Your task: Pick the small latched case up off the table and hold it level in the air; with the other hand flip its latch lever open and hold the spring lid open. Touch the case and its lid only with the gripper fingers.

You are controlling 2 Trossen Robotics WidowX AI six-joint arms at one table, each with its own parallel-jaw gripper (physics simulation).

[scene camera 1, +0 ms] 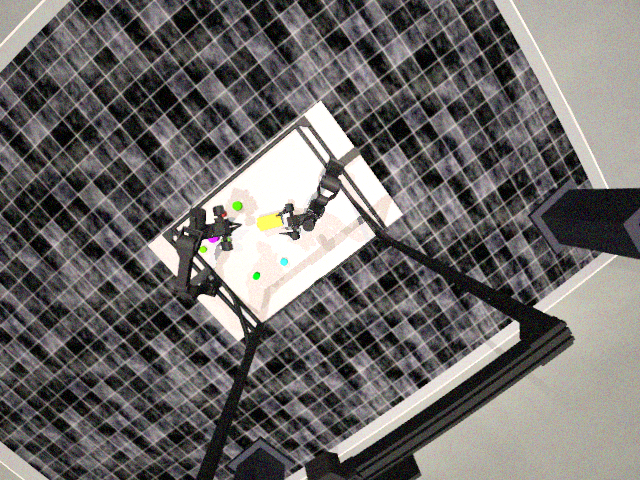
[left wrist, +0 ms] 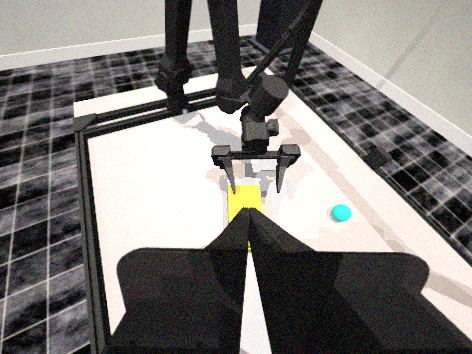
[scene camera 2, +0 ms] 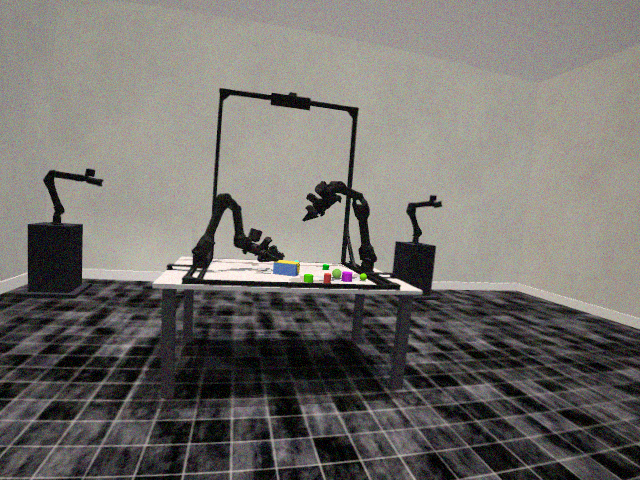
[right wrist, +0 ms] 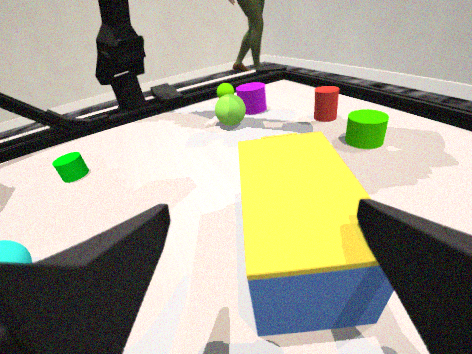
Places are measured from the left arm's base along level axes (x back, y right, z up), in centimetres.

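Pixels of known places: left gripper, fingertip midpoint: (scene camera 1: 241, 224) (left wrist: 247, 213) (scene camera 2: 302, 220); right gripper, fingertip midpoint: (scene camera 1: 277, 224) (left wrist: 256, 193) (scene camera 2: 281, 258) (right wrist: 262, 210); left arm's base, origin of the base link: (scene camera 1: 213, 285) (scene camera 2: 367, 271) (right wrist: 133, 106); right arm's base, origin of the base link: (scene camera 1: 334, 167) (left wrist: 177, 103) (scene camera 2: 199, 267).
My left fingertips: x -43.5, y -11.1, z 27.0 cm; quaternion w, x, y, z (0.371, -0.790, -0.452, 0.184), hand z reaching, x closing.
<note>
For each thing: its middle in the pictures, then the offset to it from my left fingertips.
- case, body centre: (right wrist: 294, 212) (left wrist: 244, 219) (scene camera 2: 287, 268) (scene camera 1: 269, 221) dy +6.4, dx -5.1, dz -25.6 cm
- cyan ball, body centre: (left wrist: 341, 212) (scene camera 1: 284, 262) dy +27.9, dx +4.9, dz -26.8 cm
- small green cylinder, body centre: (right wrist: 71, 166) (scene camera 1: 256, 275) dy +23.5, dx +22.0, dz -27.5 cm
- larger green cylinder, body centre: (right wrist: 365, 128) (scene camera 2: 308, 278) dy -11.3, dx +2.1, dz -27.2 cm
- red cylinder, body centre: (right wrist: 325, 103) (scene camera 2: 327, 278) dy -13.7, dx +10.9, dz -26.6 cm
- purple cylinder, body centre: (right wrist: 251, 98) (scene camera 2: 347, 276) dy -7.9, dx +23.4, dz -26.7 cm
The case (scene camera 1: 268, 222) (scene camera 2: 285, 268) (left wrist: 244, 197) (right wrist: 300, 200), a blue box with a yellow lid, lies flat on the table with its lid down. I cannot make out its latch lever. My right gripper (scene camera 1: 279, 223) (scene camera 2: 283, 256) (left wrist: 256, 193) (right wrist: 262, 210) is open, low at the near end of the case. In the right wrist view, its right finger overlaps the case's right edge, and its left finger stands off to the left with a gap. My left gripper (scene camera 1: 239, 225) (scene camera 2: 303, 219) (left wrist: 247, 213) is shut and empty, well above the table, its tips apart from the case.
A cyan ball (scene camera 1: 283, 261) (left wrist: 341, 213) and a small green cylinder (scene camera 1: 256, 275) (right wrist: 71, 167) lie to one side. A larger green cylinder (scene camera 2: 308, 278) (right wrist: 366, 129), a red cylinder (scene camera 2: 327, 277) (right wrist: 326, 104), a purple cylinder (right wrist: 251, 98) and two green balls stand beyond the case in the right wrist view.
</note>
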